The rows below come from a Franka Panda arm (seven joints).
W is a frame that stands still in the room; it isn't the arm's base.
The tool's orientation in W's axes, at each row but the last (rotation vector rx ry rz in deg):
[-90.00 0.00 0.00]
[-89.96 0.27 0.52]
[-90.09 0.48 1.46]
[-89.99 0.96 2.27]
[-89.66 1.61 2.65]
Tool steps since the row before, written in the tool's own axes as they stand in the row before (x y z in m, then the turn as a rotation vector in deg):
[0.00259 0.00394 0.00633 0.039 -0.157 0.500]
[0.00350 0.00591 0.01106 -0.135 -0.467 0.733]
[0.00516 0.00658 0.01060 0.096 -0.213 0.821]
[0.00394 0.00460 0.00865 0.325 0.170 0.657]
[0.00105 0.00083 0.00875 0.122 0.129 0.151]
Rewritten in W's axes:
[0.00259 0.00633 -0.00394 0.039 0.500 0.157]
[0.00342 0.01107 -0.00593 -0.133 0.732 0.469]
[0.00490 0.01064 -0.00671 0.092 0.822 0.210]
[0.00365 0.00871 -0.00474 0.309 0.662 -0.181]
[0.00091 0.00877 -0.00083 0.114 0.153 -0.134]

